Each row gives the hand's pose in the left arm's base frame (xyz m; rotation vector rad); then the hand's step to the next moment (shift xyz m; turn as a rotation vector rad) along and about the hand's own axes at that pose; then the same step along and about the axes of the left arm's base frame.
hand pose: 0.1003 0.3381 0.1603 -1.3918 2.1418 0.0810
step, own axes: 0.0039 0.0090 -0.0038 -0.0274 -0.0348 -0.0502
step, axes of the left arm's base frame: -0.0105 -0.0004 -0.0010 0.0160 -0.0109 0.0641
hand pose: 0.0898 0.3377 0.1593 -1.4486 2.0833 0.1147
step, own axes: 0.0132 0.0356 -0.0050 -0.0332 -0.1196 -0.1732
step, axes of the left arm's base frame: -0.0364 0.0015 -0.0117 0.0405 -0.0883 0.1896
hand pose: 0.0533 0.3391 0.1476 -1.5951 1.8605 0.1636
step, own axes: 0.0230 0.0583 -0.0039 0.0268 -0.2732 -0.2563
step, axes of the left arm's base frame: -0.0555 -0.0068 -0.0286 0.1460 -0.2172 0.2693
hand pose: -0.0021 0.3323 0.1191 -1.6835 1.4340 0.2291
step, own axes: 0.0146 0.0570 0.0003 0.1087 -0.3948 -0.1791
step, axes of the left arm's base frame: -0.0447 -0.0066 -0.0377 0.3071 -0.2276 0.2317
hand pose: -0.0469 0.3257 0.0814 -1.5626 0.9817 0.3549
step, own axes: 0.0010 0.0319 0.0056 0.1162 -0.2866 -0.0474
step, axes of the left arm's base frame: -0.0216 0.0064 -0.0233 0.2694 -0.1035 0.1208
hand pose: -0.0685 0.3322 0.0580 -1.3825 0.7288 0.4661
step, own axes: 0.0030 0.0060 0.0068 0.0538 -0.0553 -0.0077
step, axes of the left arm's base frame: -0.0007 0.0072 -0.0062 0.0743 -0.0222 0.0013
